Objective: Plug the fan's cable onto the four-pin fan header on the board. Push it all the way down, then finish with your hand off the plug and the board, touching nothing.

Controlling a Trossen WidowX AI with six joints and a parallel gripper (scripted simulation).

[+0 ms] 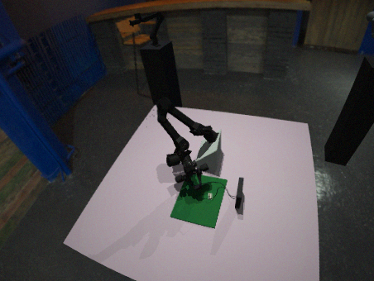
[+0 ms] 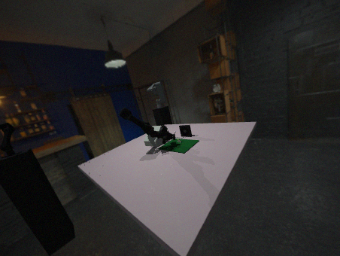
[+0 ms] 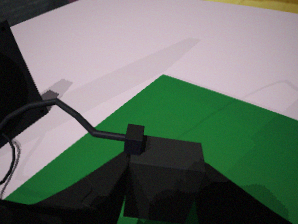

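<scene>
My gripper tip is now 1 cm short of the green board, 1 cm to the right of it and 10 cm above it. Round my gripper tip: fan plug (1 cm below); white four-pin fan header (1 cm behind, 6 cm to the left, 8 cm below); black fan (5 cm behind, 20 cm to the left, 2 cm below).
</scene>
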